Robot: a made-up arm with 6 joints.
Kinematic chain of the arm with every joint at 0, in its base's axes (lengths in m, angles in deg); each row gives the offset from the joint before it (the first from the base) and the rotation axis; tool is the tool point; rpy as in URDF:
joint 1: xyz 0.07 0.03 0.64 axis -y
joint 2: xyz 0 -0.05 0.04 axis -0.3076 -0.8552 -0.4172
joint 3: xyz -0.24 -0.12 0 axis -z
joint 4: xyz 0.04 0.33 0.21 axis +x
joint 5: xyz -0.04 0 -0.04 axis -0.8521 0.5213 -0.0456
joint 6: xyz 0 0.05 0 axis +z
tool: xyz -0.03 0 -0.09 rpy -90 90 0
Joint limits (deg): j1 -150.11..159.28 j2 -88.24..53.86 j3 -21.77..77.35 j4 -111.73..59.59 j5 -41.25..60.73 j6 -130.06..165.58
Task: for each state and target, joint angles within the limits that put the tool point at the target. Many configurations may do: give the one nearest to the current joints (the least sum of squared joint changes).
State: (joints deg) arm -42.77 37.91 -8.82 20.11 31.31 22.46
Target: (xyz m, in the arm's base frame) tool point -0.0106 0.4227 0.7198
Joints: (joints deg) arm -57.06 53.86 5.49 59.59 -7.27 -11.55
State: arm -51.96 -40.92 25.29 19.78 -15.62 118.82
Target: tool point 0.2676 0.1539 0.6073
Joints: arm -64.12 -42.61 43.12 31.98 -25.78 121.70
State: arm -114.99 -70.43 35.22 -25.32 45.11 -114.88
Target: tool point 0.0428 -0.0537 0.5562
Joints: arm -133.79 -79.76 77.35 -34.13 40.68 -121.06
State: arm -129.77 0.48 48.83 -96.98 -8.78 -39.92
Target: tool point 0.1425 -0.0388 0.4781
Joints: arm -150.11 -42.94 52.92 -92.94 -24.49 -36.77
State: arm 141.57 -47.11 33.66 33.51 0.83 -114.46
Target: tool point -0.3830 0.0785 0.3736
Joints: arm 119.64 -75.07 -8.65 44.34 -3.33 -111.41
